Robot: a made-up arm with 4 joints. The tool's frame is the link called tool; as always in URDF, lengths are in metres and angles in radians. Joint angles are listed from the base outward. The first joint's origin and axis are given. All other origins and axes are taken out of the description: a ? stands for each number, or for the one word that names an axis. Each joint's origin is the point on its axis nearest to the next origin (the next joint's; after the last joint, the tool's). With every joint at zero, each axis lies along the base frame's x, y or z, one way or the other. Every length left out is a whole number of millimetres.
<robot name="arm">
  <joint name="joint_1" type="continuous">
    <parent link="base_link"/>
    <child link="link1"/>
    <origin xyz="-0.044 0 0.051" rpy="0 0 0"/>
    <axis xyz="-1 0 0"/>
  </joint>
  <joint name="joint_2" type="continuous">
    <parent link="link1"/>
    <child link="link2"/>
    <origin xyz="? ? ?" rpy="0 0 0"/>
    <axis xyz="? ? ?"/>
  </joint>
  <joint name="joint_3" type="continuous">
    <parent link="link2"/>
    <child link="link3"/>
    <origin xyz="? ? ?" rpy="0 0 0"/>
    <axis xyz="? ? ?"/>
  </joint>
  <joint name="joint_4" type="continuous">
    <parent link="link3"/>
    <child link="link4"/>
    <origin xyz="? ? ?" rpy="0 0 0"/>
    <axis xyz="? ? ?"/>
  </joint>
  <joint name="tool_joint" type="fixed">
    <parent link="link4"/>
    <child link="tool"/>
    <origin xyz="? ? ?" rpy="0 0 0"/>
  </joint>
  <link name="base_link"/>
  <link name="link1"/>
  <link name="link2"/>
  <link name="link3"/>
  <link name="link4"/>
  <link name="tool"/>
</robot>
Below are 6 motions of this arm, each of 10 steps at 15 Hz.
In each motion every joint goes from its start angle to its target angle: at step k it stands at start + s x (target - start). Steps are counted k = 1, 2, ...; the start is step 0. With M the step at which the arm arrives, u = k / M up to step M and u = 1 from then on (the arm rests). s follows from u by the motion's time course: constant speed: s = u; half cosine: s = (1 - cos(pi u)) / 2; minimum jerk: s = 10 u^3 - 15 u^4 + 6 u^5.
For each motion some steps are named. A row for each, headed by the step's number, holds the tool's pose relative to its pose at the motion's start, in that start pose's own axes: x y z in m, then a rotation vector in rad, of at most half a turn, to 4 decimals.
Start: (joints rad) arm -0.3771 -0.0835 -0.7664 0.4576
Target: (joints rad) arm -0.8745 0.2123 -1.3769 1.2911
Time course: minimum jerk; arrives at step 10
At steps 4, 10:
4: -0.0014 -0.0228 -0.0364 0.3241 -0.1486 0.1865
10: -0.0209 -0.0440 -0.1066 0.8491 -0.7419 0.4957

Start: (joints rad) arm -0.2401 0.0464 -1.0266 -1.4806
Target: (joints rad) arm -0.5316 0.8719 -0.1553 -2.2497
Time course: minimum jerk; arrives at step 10
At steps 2, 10:
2: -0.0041 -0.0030 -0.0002 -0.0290 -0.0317 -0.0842
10: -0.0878 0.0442 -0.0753 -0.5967 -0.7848 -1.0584

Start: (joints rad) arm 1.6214 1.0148 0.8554 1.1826
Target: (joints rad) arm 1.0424 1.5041 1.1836 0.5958
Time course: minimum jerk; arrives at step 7
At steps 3, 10:
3: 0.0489 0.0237 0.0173 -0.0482 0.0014 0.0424
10: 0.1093 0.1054 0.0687 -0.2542 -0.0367 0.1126

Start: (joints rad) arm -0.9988 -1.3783 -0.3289 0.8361
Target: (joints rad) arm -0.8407 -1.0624 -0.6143 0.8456
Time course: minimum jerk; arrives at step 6
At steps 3, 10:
3: 0.0043 -0.0224 -0.0435 0.2113 0.0271 0.0134
10: 0.0030 -0.0390 -0.0900 0.4123 0.0630 -0.0010

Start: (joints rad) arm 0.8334 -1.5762 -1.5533 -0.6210
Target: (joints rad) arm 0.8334 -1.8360 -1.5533 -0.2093
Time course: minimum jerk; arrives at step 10
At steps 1, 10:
1: 0.0002 0.0007 0.0000 0.0000 0.0000 0.0057
10: 0.0026 0.0885 0.0010 0.0019 -0.0042 0.6715

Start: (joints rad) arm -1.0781 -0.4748 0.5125 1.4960
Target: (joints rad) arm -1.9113 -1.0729 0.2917 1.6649
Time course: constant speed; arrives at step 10
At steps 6, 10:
6: -0.1229 0.0338 0.0444 -0.1725 -0.5315 -0.3311
10: -0.1963 0.0867 0.0343 -0.2954 -0.8017 -0.6157

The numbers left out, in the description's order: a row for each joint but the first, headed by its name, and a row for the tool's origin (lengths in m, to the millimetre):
joint_2: xyz 0 -0.032 -0.067, axis 0 1 0
joint_3: xyz 0.143 0 0.014, axis -1 0 0
joint_4: xyz 0 -0.004 0.106, axis 0 0 1
tool: xyz 0.076 -0.075 0

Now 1 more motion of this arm.
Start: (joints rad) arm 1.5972 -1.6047 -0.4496 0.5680
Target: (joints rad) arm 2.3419 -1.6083 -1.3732 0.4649
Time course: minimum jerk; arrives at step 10
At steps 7, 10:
7: 0.0643 0.0114 -0.1123 0.8999 0.0231 0.3503
10: 0.0729 0.0265 -0.1411 1.0838 0.0810 0.3830

